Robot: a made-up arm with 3 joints.
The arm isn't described. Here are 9 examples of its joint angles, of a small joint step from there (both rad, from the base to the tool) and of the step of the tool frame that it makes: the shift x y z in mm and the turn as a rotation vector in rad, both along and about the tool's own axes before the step.
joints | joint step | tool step
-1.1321 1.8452 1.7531 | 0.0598 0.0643 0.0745 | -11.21 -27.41 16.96 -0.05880 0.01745 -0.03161
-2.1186 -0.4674 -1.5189 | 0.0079 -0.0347 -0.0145 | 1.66 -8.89 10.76 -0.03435 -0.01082 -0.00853
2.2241 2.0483 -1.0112 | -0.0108 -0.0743 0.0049 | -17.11 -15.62 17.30 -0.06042 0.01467 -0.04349
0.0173 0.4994 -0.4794 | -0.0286 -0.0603 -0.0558 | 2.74 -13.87 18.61 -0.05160 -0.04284 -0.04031
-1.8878 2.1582 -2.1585 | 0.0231 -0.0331 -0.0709 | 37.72 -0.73 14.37 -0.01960 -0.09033 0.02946
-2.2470 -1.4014 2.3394 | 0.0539 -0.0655 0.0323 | -20.73 23.53 -20.25 0.04115 0.08570 0.05148
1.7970 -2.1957 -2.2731 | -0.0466 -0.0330 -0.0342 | 20.69 -11.38 21.55 -0.04320 -0.07153 0.00077
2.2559 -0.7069 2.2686 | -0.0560 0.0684 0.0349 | -19.47 -18.18 9.50 -0.02289 -0.00002 -0.07791
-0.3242 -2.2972 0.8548 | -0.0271 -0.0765 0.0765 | -27.43 30.50 -24.22 0.07136 0.05690 -0.03335
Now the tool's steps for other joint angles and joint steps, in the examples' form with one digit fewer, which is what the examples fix.
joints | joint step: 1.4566 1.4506 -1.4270 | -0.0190 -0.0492 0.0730
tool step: -31.3 -12.1 9.7 -0.0489 0.0918 -0.0061
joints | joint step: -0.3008 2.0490 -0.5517 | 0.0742 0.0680 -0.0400
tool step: 54.5 3.3 4.7 0.0062 -0.1047 0.0769
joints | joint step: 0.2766 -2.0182 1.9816 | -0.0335 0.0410 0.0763
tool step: -13.5 -18.8 11.3 -0.0430 0.0458 -0.0053
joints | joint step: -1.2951 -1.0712 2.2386 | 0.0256 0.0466 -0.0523
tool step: 2.5 -20.8 14.1 -0.0450 -0.0301 -0.0176
